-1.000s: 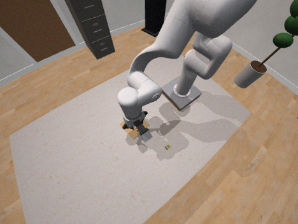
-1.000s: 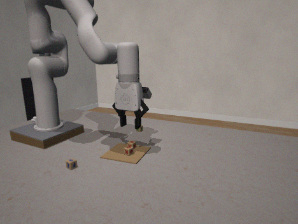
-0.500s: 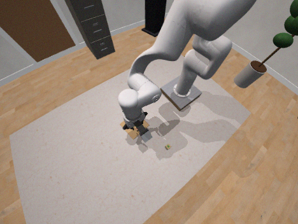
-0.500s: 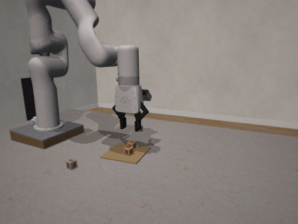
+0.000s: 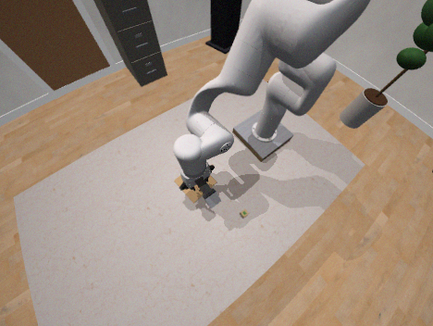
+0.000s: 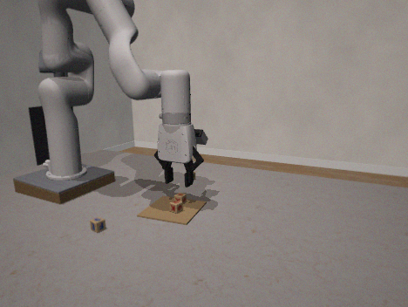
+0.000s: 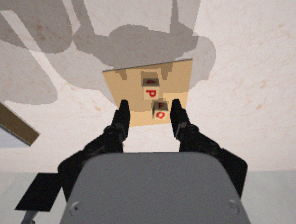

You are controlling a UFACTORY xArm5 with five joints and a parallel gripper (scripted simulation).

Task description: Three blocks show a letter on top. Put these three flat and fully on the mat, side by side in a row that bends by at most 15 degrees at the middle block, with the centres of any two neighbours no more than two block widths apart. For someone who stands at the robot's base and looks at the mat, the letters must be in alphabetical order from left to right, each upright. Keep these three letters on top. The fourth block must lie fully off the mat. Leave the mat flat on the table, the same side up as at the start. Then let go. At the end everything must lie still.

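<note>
My gripper is now 40 mm to the left of the tan mat and 80 mm above it. Round my hand: blue-lettered block: 130 mm behind, 190 mm to the right, 70 mm below.
</note>
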